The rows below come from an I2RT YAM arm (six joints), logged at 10 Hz.
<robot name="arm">
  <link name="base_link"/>
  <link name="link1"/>
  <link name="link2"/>
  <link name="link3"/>
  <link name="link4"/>
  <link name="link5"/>
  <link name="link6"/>
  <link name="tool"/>
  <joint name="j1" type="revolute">
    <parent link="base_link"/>
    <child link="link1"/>
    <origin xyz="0 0 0.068"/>
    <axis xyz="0 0 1"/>
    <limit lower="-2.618" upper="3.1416"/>
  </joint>
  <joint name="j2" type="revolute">
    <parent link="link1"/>
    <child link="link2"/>
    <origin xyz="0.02 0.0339 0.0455"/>
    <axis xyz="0 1 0"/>
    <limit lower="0" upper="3.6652"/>
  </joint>
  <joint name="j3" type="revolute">
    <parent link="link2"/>
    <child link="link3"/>
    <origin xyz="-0.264 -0.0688 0"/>
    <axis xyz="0 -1 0"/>
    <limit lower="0" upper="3.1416"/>
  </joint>
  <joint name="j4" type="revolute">
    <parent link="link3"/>
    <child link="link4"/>
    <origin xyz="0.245 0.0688 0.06"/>
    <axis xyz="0 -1 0"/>
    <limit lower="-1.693" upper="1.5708"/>
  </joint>
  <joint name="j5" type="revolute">
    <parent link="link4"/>
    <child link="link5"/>
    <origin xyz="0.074 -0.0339 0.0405"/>
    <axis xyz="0 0 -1"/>
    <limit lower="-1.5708" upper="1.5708"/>
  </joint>
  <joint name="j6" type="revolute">
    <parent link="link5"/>
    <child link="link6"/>
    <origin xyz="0.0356 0 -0.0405"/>
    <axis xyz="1 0 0"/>
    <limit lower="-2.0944" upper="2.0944"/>
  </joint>
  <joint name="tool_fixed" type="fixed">
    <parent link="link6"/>
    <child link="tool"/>
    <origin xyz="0 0 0" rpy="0 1.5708 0"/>
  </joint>
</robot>
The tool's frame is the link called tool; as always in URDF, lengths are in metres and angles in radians.
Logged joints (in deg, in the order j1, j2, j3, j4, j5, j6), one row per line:
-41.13 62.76 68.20 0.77 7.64 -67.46
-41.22 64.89 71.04 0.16 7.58 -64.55
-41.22 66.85 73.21 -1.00 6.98 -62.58
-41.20 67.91 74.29 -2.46 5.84 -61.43
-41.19 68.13 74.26 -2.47 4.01 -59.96
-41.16 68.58 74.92 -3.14 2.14 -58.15
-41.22 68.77 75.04 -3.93 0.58 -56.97
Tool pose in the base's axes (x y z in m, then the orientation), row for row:
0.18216 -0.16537 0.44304 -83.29 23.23 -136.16
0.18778 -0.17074 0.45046 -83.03 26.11 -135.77
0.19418 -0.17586 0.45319 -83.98 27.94 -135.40
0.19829 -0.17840 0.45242 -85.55 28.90 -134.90
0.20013 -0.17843 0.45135 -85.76 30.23 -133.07
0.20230 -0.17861 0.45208 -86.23 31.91 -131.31
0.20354 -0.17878 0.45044 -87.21 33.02 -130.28
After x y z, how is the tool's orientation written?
As angles about the fixed x, y, z axes (roll, pitch, yaw), in degrees.
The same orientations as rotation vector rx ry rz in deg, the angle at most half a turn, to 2 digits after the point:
-15.01 95.78 -91.30
-12.44 95.34 -89.23
-11.52 95.90 -86.91
-11.88 96.91 -84.59
-12.26 96.39 -82.13
-12.42 96.08 -79.24
-12.82 96.40 -76.89

